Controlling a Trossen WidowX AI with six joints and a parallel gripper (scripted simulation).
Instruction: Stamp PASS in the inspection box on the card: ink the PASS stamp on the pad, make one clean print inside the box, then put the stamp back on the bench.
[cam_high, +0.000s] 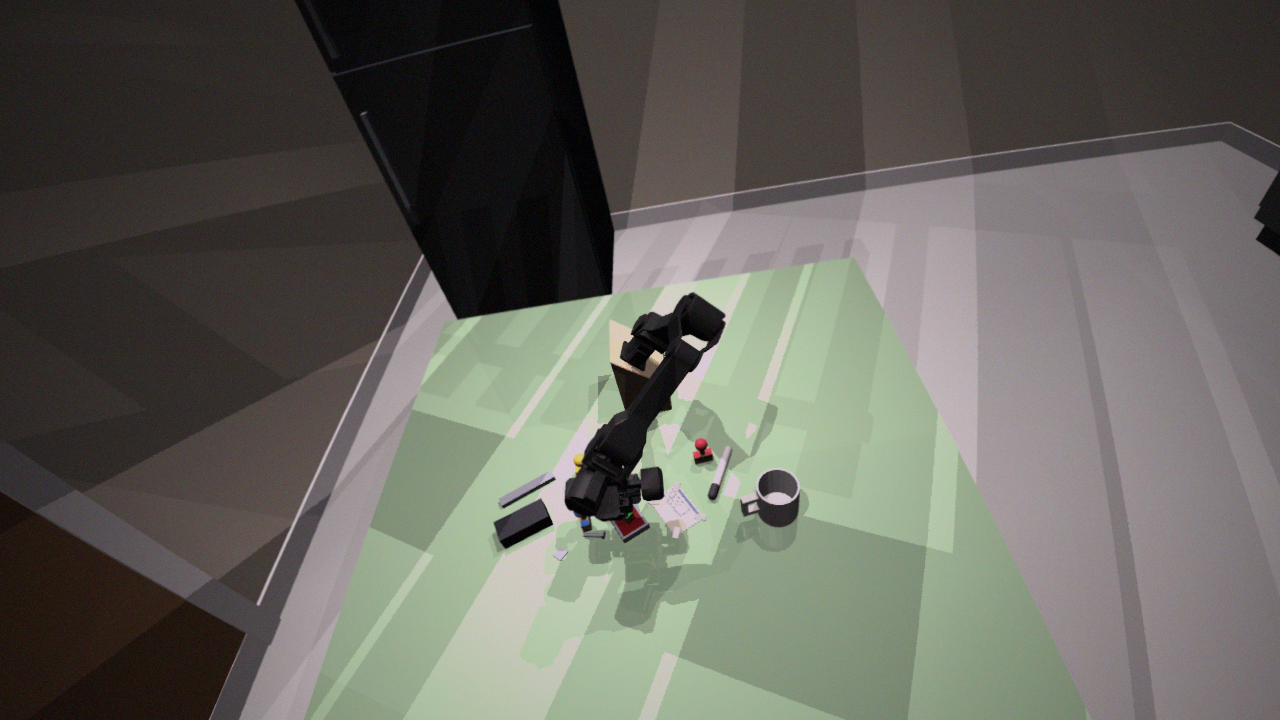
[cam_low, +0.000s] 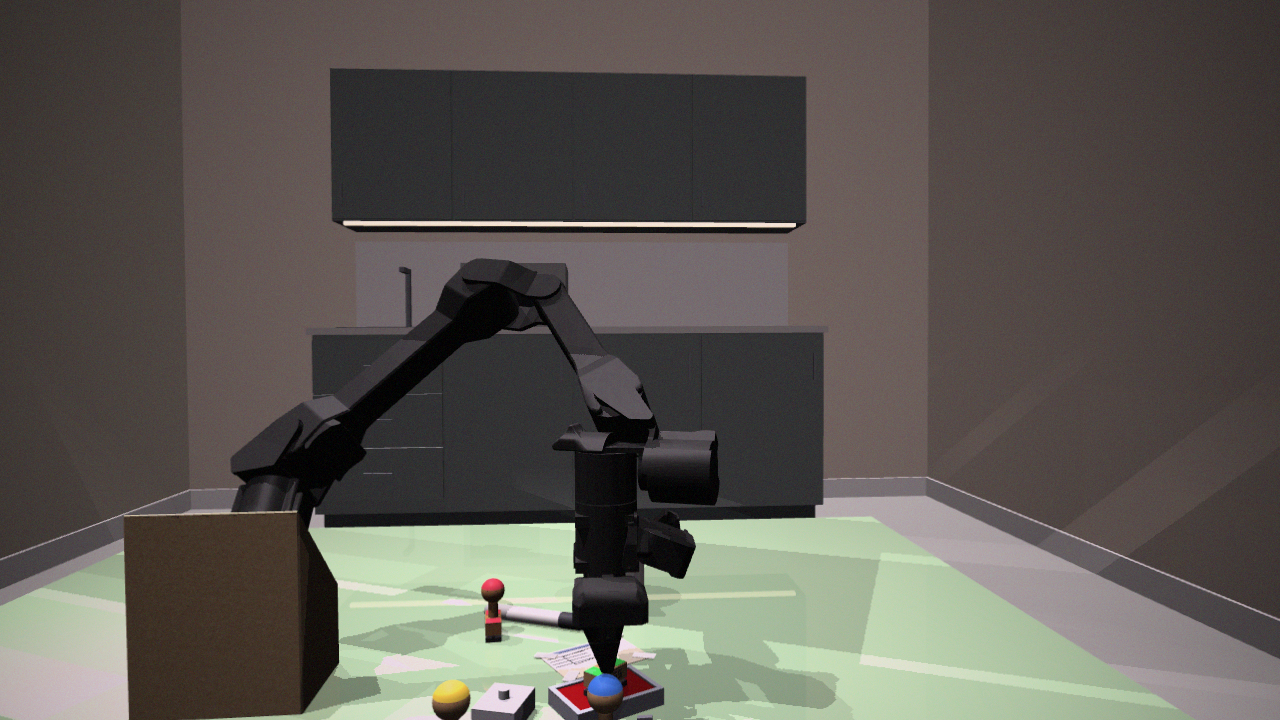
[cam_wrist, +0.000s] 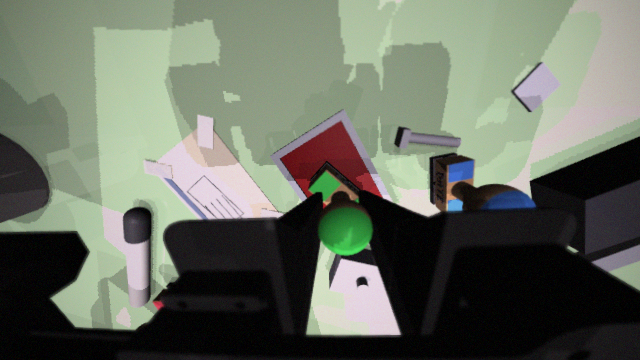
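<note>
My gripper tip is right at the green-knobbed PASS stamp. From my gripper tip the other things lie so: blue-knobbed stamp (1 cm ahead, 8 cm to the right, 2 cm below); bolt (4 cm ahead, 5 cm to the right, 3 cm below); red ink pad (3 cm below).
</note>
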